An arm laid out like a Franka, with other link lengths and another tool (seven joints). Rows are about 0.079 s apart.
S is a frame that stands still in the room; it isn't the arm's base.
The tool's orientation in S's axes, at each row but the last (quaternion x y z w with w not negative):
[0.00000, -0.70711, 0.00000, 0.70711]
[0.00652, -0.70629, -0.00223, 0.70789]
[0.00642, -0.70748, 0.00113, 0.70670]
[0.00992, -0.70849, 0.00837, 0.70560]
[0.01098, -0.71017, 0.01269, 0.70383]
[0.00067, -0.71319, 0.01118, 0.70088]
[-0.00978, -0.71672, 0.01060, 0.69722]
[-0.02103, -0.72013, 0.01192, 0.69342]
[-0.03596, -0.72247, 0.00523, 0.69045]
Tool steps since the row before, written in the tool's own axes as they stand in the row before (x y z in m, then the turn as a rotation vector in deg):
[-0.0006, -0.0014, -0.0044, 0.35, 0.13, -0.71]
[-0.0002, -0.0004, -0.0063, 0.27, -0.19, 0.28]
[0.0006, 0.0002, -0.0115, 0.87, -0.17, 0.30]
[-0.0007, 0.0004, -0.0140, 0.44, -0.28, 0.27]
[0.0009, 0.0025, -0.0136, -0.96, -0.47, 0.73]
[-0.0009, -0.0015, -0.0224, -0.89, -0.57, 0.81]
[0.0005, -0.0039, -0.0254, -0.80, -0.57, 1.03]
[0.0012, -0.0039, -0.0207, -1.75, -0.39, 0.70]
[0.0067, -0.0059, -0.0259, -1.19, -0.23, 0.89]
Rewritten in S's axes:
[0.0044, -0.0014, -0.0006, 0.71, 0.13, 0.35]
[0.0063, -0.0004, -0.0002, -0.28, -0.20, 0.27]
[0.0115, 0.0003, 0.0006, -0.30, -0.18, 0.87]
[0.0140, 0.0008, -0.0006, -0.26, -0.29, 0.44]
[0.0135, 0.0030, 0.0010, -0.71, -0.50, -0.97]
[0.0224, -0.0011, -0.0005, -0.78, -0.60, -0.90]
[0.0254, -0.0038, 0.0013, -1.01, -0.59, -0.81]
[0.0206, -0.0041, 0.0022, -0.64, -0.46, -1.76]
[0.0253, -0.0066, 0.0082, -0.85, -0.26, -1.21]

